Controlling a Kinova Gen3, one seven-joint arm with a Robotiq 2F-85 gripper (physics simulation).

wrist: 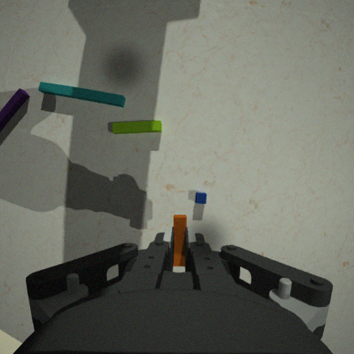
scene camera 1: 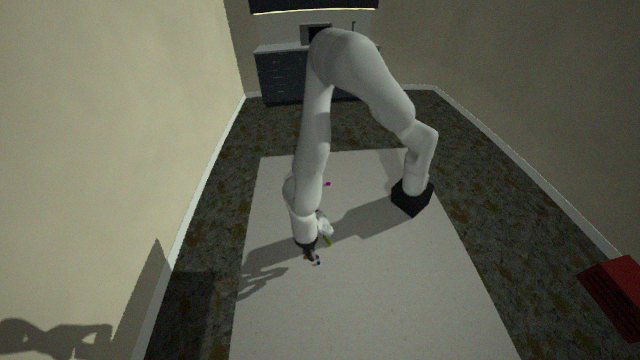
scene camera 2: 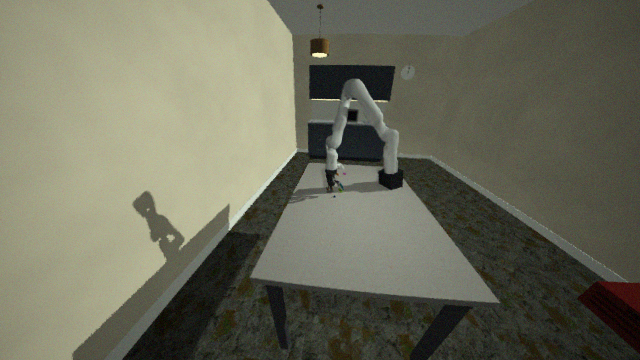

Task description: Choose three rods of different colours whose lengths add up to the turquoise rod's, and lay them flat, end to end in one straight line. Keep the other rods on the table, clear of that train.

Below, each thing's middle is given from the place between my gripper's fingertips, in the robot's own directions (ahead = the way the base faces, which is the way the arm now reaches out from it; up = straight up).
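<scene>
There's the turquoise rod (wrist: 56, 89), and counted from my hand it's 10 cm behind, 15 cm to the right and 5 cm below.
</scene>
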